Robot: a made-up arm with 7 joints.
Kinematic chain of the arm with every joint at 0, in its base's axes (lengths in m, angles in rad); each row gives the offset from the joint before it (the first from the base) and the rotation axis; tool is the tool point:
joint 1: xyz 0 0.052 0 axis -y
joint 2: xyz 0 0.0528 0 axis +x
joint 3: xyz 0 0 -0.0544 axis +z
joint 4: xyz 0 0 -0.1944 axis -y
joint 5: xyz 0 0 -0.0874 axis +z
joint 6: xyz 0 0 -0.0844 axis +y
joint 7: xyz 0 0 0 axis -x
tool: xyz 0 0 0
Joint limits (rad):
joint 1: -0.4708..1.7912
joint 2: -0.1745..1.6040
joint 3: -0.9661..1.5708
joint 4: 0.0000..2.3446
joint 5: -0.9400..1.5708
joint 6: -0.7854..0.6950
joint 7: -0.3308..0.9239
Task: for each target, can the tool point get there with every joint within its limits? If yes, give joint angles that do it. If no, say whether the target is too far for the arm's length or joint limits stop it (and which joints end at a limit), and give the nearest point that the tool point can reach.
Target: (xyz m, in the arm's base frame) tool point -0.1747 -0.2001 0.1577
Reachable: no: joint limits stop it (at a limit: joint 1, joint 2, joint 3) | nearest point 0.0961 -0.0233 0.0968 | short by 0.329 m
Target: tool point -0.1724 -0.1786 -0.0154
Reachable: no: joint limits stop it (at a limit: joint 1, joint 2, joint 3) | nearest point 0.0134 -0.0271 -0.1401 | short by 0.270 m
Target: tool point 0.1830 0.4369 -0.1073
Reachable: yes | joints 0.9307 0.7172 1.3653 0.7266 0.5254 0.2368 0.2829
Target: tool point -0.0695 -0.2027 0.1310
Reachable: no: joint limits stop it (at a limit: joint 1, joint 2, joint 3) | nearest point 0.1076 -0.0356 0.1062 | short by 0.245 m
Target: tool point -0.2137 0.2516 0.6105
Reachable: no: too far | nearest point -0.0588 0.3264 0.1679 | short by 0.475 m
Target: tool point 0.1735 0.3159 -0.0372
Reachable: yes | joints 0.0989 1.3083 0.0150 1.7513 1.3690 0.3153 0.2754
